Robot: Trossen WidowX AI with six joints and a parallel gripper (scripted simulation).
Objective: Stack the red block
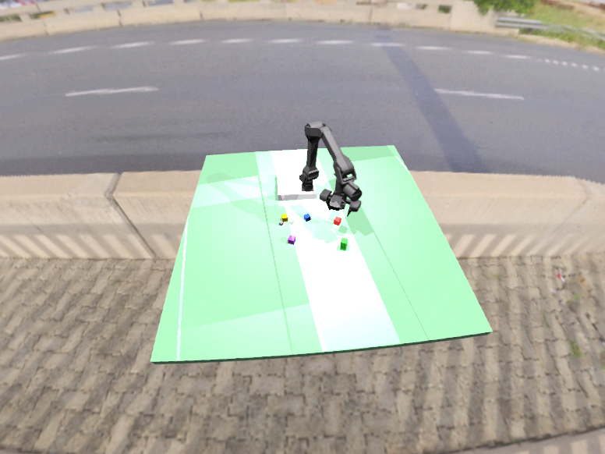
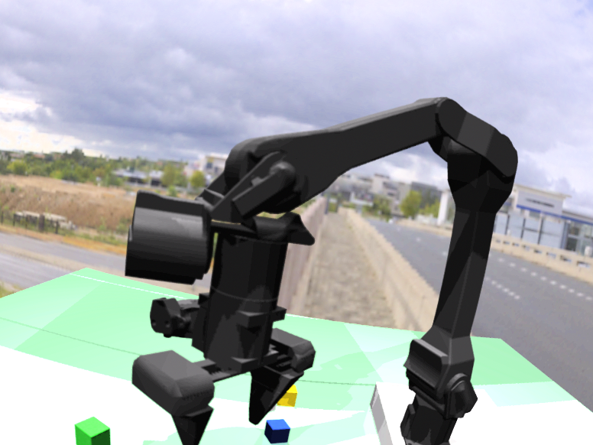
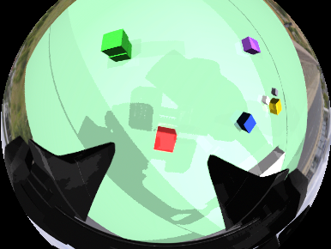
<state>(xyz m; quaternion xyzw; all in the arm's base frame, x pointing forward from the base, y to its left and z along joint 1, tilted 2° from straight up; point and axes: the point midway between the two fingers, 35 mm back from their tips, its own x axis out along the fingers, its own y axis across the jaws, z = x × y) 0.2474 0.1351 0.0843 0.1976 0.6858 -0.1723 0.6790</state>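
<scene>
Right now my gripper tip is 80 mm above the red block and 20 mm past it. The rest, counted from my gripper tip: purple block (230 mm to the right, 100 mm ahead, 70 mm below); yellow block (260 mm to the right, 80 mm below, 50 mm behind); blue block (150 mm to the right, 80 mm below, 50 mm behind).
</scene>
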